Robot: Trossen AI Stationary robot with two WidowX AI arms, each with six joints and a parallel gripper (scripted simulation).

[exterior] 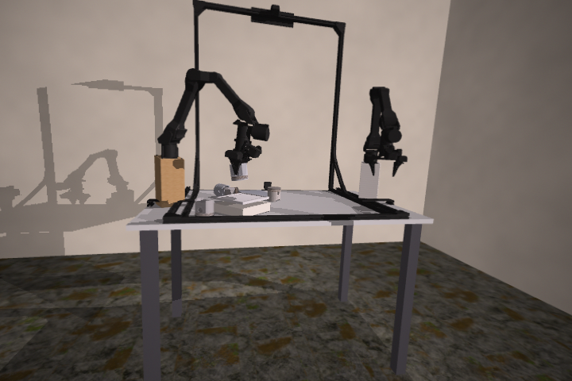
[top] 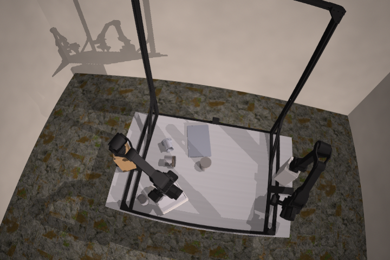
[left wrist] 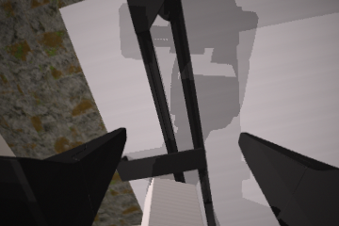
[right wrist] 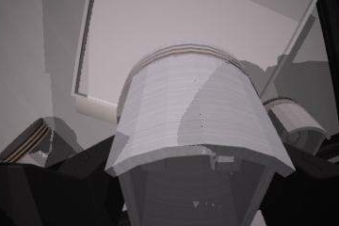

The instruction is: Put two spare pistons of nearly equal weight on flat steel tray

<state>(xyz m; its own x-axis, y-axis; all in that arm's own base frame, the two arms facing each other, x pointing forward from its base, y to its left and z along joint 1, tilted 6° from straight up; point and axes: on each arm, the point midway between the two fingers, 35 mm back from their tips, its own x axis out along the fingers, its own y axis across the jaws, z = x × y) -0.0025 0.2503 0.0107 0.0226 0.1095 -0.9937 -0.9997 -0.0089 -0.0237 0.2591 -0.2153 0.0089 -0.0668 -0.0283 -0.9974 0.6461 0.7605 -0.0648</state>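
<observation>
Now: the flat steel tray 41 cm behind my right hand, 19 cm below it and 16 cm to the left of it.
</observation>
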